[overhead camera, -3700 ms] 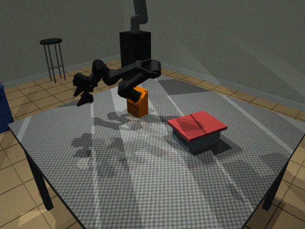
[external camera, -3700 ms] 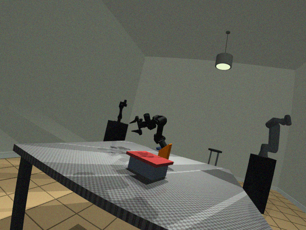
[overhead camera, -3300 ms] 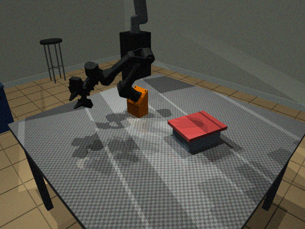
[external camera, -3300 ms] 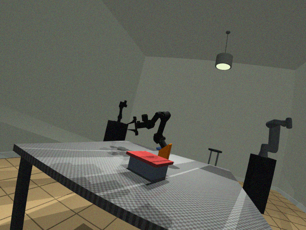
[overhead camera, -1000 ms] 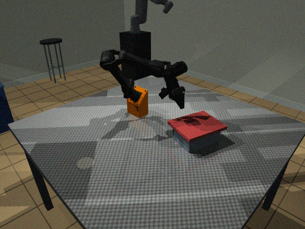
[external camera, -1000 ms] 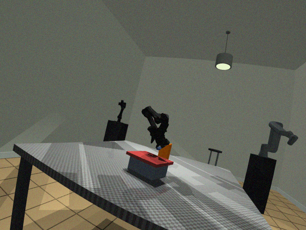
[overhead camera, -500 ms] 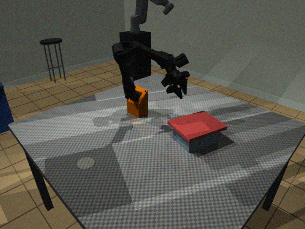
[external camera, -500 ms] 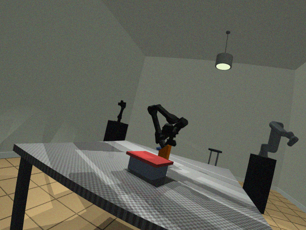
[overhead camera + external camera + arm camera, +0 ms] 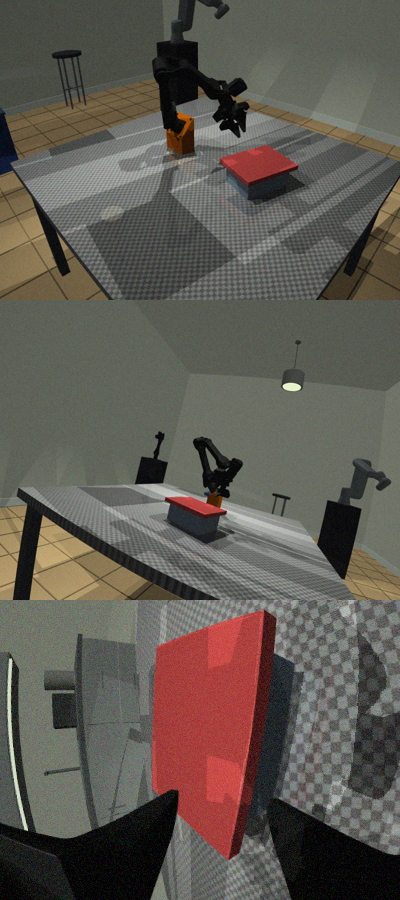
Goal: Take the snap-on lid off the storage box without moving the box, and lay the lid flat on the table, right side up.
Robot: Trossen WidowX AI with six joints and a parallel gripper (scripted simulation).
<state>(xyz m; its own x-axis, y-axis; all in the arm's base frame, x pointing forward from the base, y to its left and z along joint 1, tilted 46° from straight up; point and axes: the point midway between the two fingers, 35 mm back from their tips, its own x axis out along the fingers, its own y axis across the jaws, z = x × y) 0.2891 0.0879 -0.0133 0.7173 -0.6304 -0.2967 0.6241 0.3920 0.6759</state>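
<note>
My gripper tip is now 120 mm short of the red lid, 60 mm above it and 40 mm to the left of it. From my gripper tip the other things lie so: blue-grey storage box: 120 mm ahead, 110 mm below, 40 mm to the right.
</note>
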